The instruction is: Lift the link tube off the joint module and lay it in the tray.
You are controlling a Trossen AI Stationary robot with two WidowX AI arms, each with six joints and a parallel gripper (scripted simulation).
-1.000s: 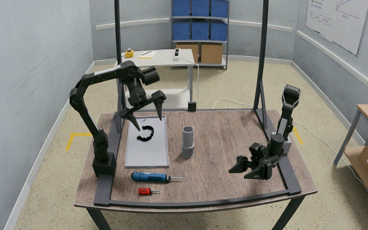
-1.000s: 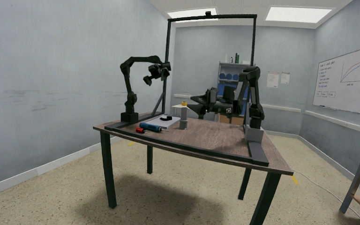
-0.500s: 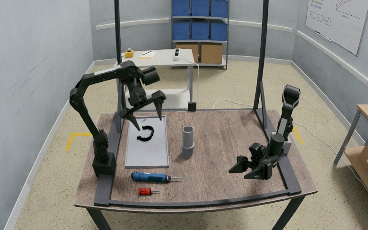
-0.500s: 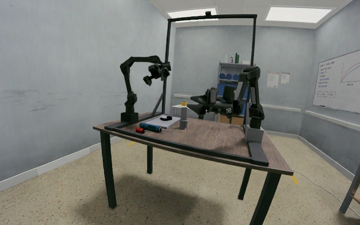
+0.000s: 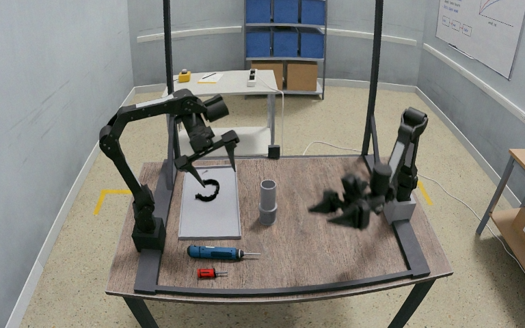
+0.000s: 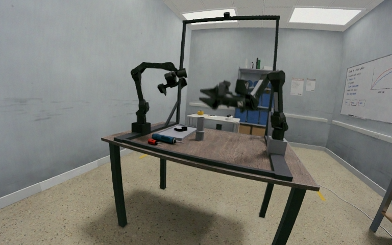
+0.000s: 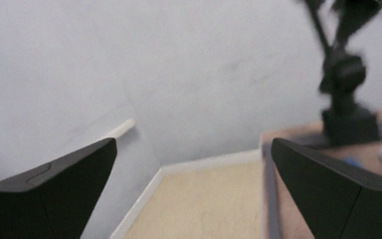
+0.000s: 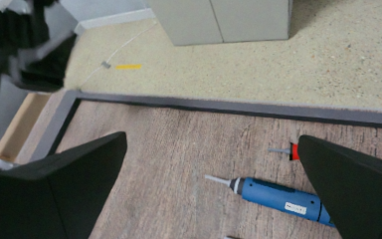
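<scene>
The link tube is 22 cm below my right hand, 17 cm to the left of it and 13 cm behind it. From my right hand the other things lie so: red screwdriver: 32 cm below, 11 cm ahead, 5 cm to the right; grey joint module: 30 cm below, 17 cm to the left, 13 cm behind; grey tray: 33 cm below, 26 cm behind, 3 cm to the right.
</scene>
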